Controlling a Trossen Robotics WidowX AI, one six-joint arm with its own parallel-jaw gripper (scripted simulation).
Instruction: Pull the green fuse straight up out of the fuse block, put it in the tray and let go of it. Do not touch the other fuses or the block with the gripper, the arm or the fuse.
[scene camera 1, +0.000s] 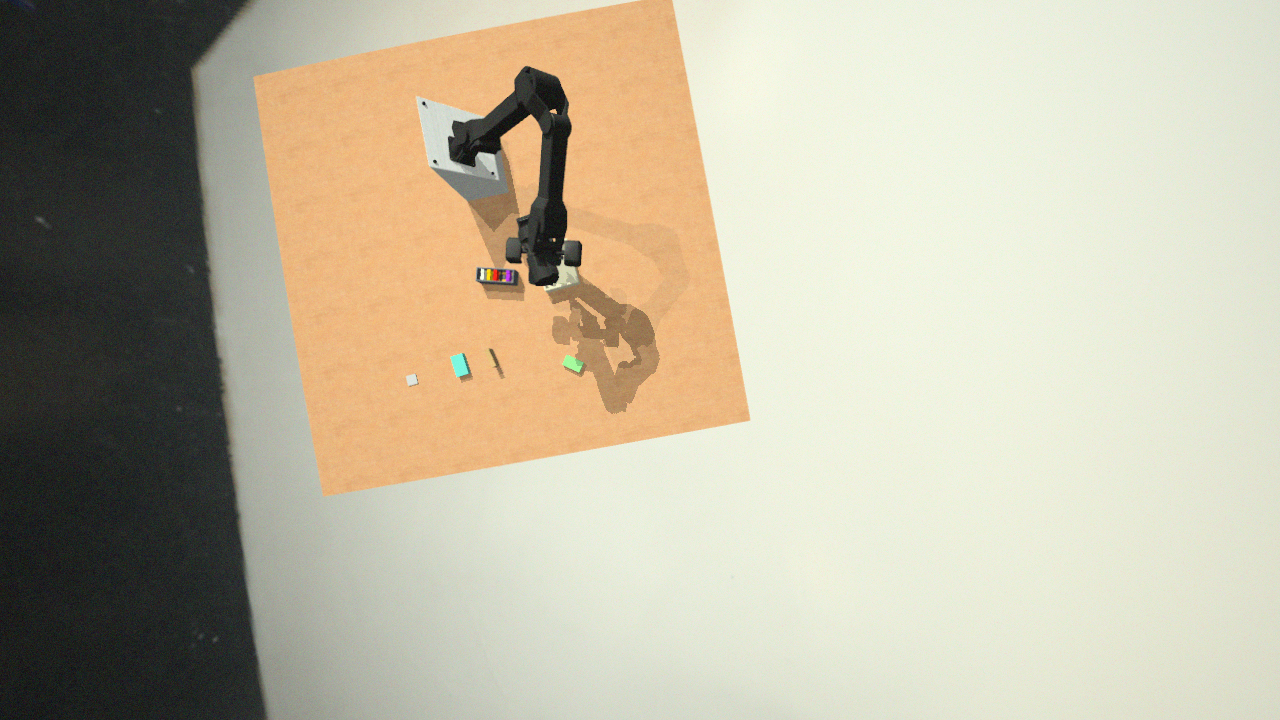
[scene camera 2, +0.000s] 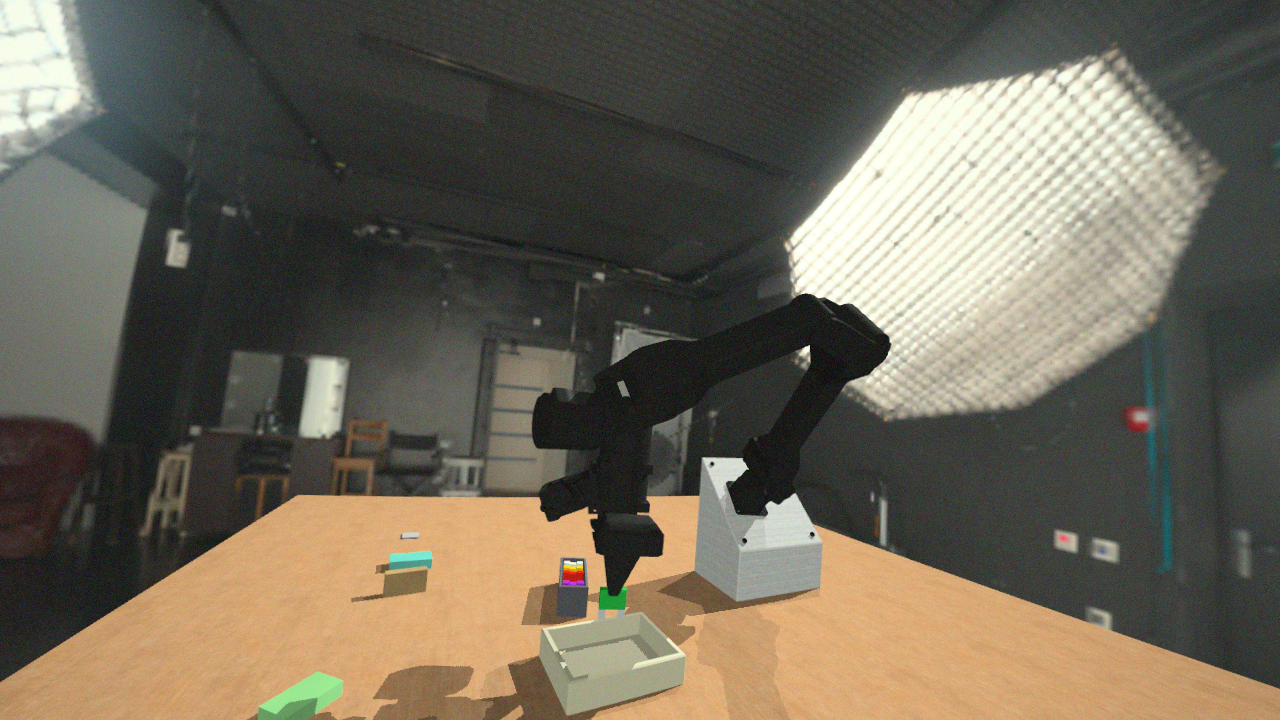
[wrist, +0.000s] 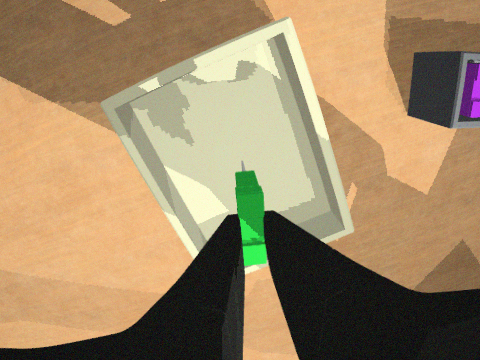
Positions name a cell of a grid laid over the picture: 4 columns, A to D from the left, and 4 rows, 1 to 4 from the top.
Labels:
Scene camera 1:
my gripper: B2
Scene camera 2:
my gripper: B4
tan block: B4
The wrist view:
my gripper: C3
green fuse: C3, held by my gripper
cream tray: B2

